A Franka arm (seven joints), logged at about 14 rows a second.
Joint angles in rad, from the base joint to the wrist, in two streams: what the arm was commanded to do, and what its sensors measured. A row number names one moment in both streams.
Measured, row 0:
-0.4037, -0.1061, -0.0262, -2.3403, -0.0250, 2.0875, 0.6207
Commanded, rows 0 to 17:
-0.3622, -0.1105, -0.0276, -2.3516, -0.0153, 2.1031, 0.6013
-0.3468, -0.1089, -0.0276, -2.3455, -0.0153, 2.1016, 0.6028
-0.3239, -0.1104, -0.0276, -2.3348, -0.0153, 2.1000, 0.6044
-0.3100, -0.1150, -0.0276, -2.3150, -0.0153, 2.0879, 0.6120
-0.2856, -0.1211, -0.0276, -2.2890, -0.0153, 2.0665, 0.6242
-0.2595, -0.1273, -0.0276, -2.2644, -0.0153, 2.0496, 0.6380
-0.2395, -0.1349, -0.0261, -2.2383, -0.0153, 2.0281, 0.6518
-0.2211, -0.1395, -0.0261, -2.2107, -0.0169, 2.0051, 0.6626
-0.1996, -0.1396, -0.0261, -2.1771, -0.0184, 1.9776, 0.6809
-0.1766, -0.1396, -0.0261, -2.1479, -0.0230, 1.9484, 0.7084
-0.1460, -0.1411, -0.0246, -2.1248, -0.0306, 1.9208, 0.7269
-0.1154, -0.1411, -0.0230, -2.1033, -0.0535, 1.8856, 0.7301
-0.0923, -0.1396, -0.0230, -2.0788, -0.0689, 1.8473, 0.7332
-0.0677, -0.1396, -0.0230, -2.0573, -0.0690, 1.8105, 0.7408
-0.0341, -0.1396, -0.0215, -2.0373, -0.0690, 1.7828, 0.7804
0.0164, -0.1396, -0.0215, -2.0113, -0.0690, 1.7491, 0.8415
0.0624, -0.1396, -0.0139, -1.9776, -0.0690, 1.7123, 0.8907
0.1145, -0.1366, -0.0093, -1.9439, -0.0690, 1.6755, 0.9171
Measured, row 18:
0.0238, -0.1354, -0.0108, -2.0152, -0.0478, 1.7543, 0.8385
